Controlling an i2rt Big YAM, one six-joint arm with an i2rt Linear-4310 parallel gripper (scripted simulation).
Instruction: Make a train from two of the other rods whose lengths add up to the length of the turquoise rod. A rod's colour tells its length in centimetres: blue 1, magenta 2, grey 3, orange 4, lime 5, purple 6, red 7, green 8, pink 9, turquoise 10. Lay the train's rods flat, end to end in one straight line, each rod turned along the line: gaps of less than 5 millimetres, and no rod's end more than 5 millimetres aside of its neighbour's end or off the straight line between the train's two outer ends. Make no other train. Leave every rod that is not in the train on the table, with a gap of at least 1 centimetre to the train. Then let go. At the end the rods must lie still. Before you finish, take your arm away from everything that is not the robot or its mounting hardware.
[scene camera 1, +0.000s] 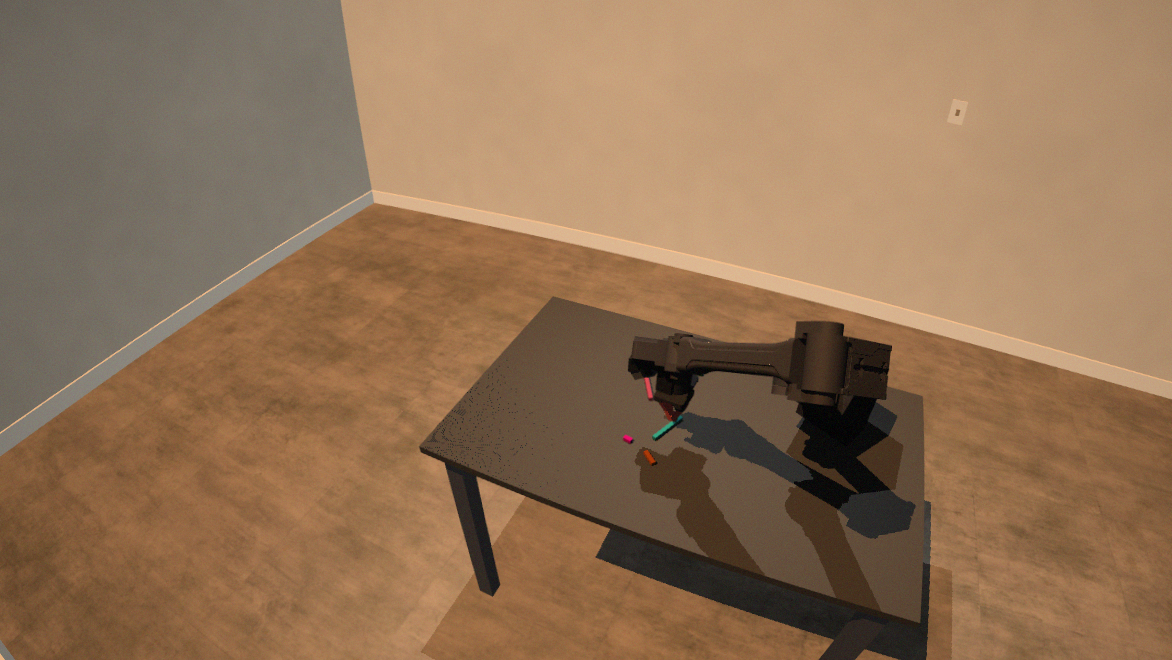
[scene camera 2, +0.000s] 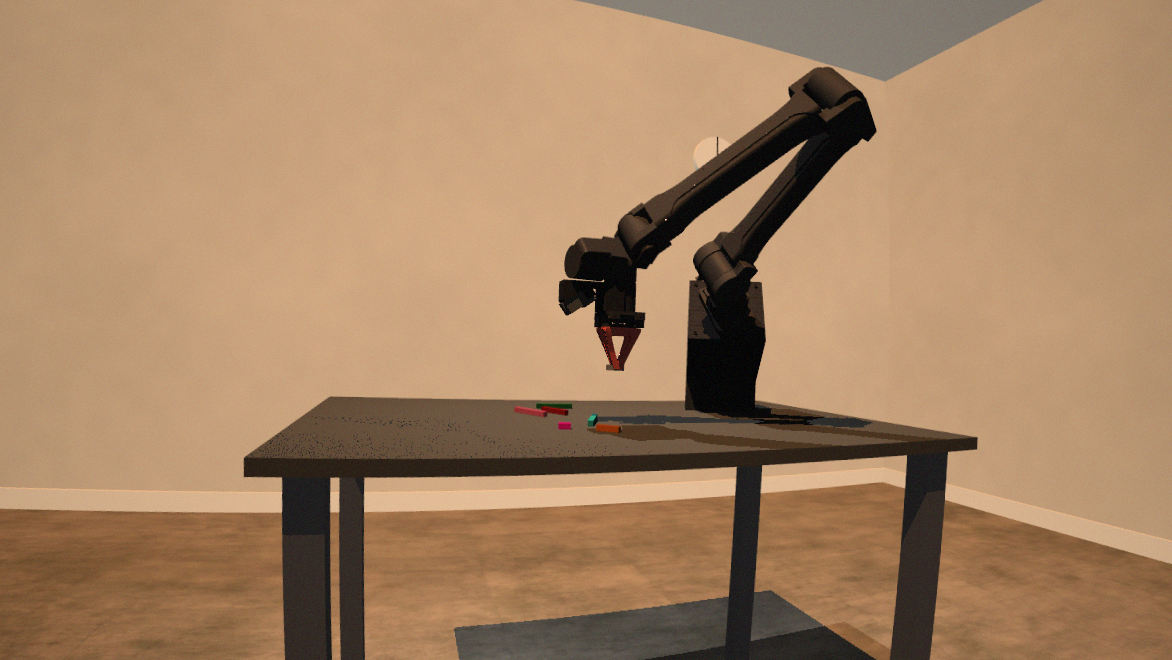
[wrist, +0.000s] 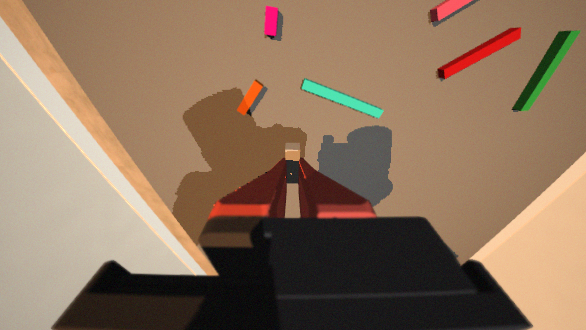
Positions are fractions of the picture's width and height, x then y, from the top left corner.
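Note:
You'd see the gripper (scene camera 2: 0.53, 0.56) from the scene camera, and then from the wrist there's the gripper (wrist: 0.50, 0.50) again, along with a turquoise rod (wrist: 0.53, 0.26) and a red rod (wrist: 0.87, 0.11).

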